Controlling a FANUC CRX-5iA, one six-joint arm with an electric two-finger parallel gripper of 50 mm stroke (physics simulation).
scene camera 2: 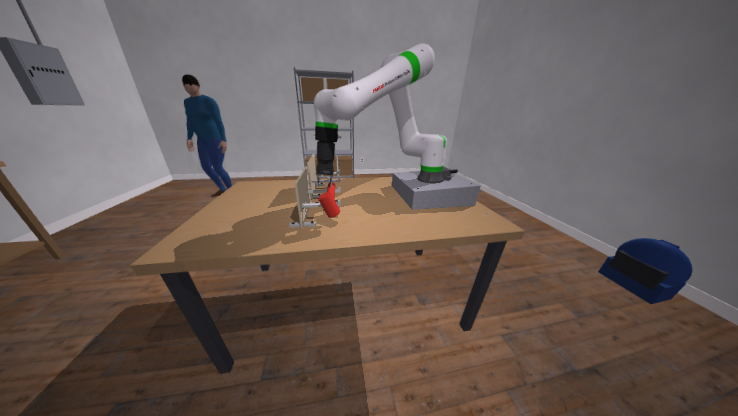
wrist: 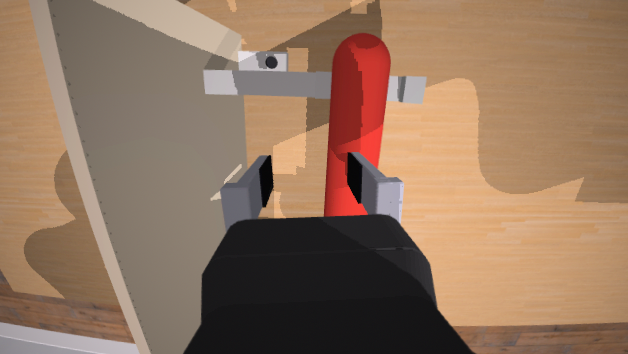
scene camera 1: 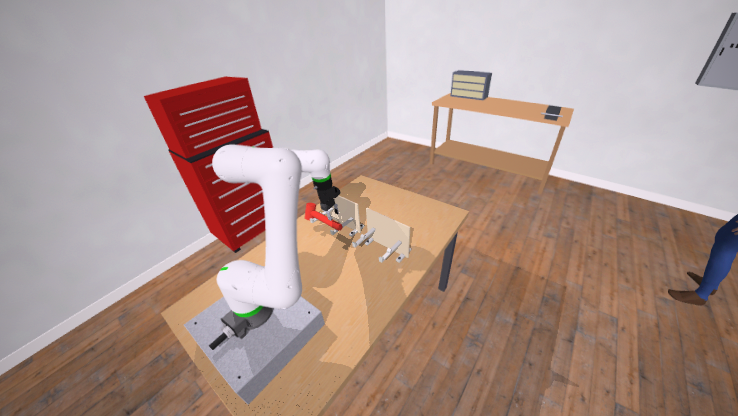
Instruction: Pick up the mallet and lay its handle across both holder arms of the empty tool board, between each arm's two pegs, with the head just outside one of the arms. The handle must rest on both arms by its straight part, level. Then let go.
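Pixels of known places: gripper, between the fingertips: (scene camera 2: 324, 186) (wrist: 309, 169) (scene camera 1: 333, 216); arm's base, origin of its link: (scene camera 2: 430, 179) (scene camera 1: 253, 312).
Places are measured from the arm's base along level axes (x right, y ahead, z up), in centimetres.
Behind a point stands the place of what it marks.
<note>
The red mallet (scene camera 1: 323, 218) @[x -12.2, y 58.3, z 2.0 cm] (scene camera 2: 329, 204) @[x -27.5, y 61.1, z 1.9 cm] (wrist: 357, 110) @[x -4.2, y 58.5, z 2.3 cm] lies across the arms of the tool board (scene camera 1: 347, 208) @[x -4.3, y 70.1, z 3.8 cm] (scene camera 2: 301, 198) @[x -18.0, y 71.9, z 1.5 cm] (wrist: 175, 165) @[x -6.5, y 70.4, z 3.7 cm] farther from the robot base. Its head, outside the arm at the far end, leans over in scene camera 2. In the wrist view its handle end crosses one holder arm (wrist: 280, 84) @[x -2.2, y 63.8, z -1.4 cm]. My gripper (scene camera 1: 331, 211) @[x -7.8, y 61.7, z 2.6 cm] (scene camera 2: 329, 180) @[x -7.8, y 61.7, z 2.6 cm] (wrist: 309, 169) @[x -7.8, y 61.7, z 2.6 cm] is open over the handle, off to its board side. The right finger covers part of the handle; whether it touches is unclear. The other tool board (scene camera 1: 386, 231) @[x 22.4, y 66.6, z 0.7 cm] (scene camera 2: 312, 173) @[x 19.2, y 67.0, z 1.6 cm] has two bare arms. The mallet head is hidden in the wrist view.
Both boards stand on the wooden table (scene camera 1: 289, 258) (scene camera 2: 392, 232) @[x -33.8, y 36.4, z -10.5 cm]. The robot's grey base block (scene camera 1: 279, 351) @[x 20.3, y -5.2, z -0.5 cm] (scene camera 2: 444, 196) @[x -17.0, y 1.1, z -3.9 cm] stands at one end. In the wrist view the board's upright panel rises close to the left finger. A red tool cabinet (scene camera 1: 206, 118) stands behind the table.
</note>
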